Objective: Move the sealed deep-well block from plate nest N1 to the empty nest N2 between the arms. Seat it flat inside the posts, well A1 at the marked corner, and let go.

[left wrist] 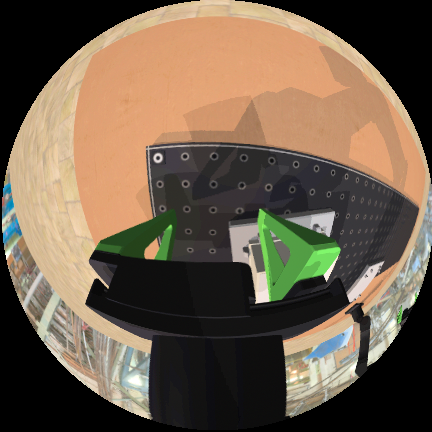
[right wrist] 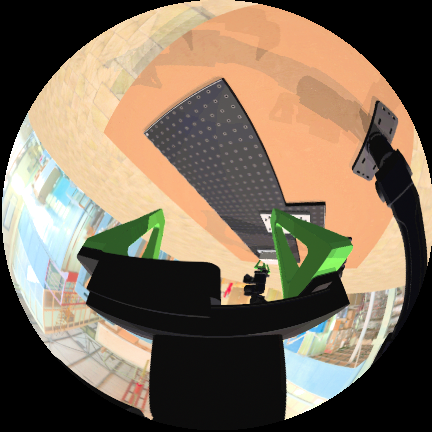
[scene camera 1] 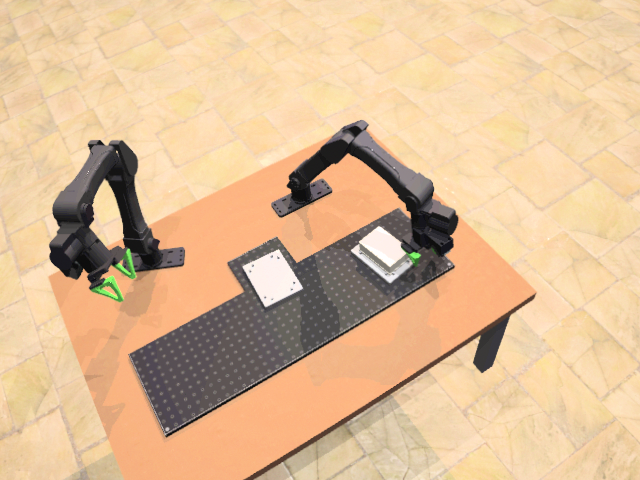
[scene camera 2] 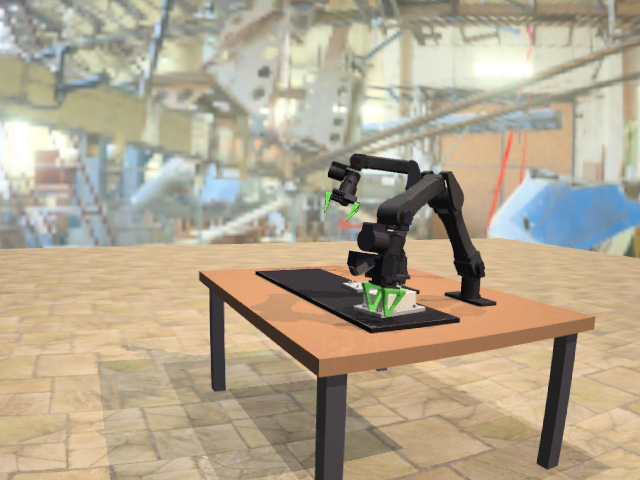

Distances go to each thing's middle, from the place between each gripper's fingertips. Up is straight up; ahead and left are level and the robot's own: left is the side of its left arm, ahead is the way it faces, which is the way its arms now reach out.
Right now my right hand is 37 cm to the right of the white nest plate [scene camera 1: 272,278] and 21 cm above it. Round my right hand: white block [scene camera 1: 379,246] (9 cm ahead, 69 cm to the left, 19 cm below).
Now: left hand 90 mm to the left of the white block, 80 mm past it and 20 mm below it. The rest, counted from my left hand: white nest plate: 420 mm to the right, 160 mm behind, 10 mm below.
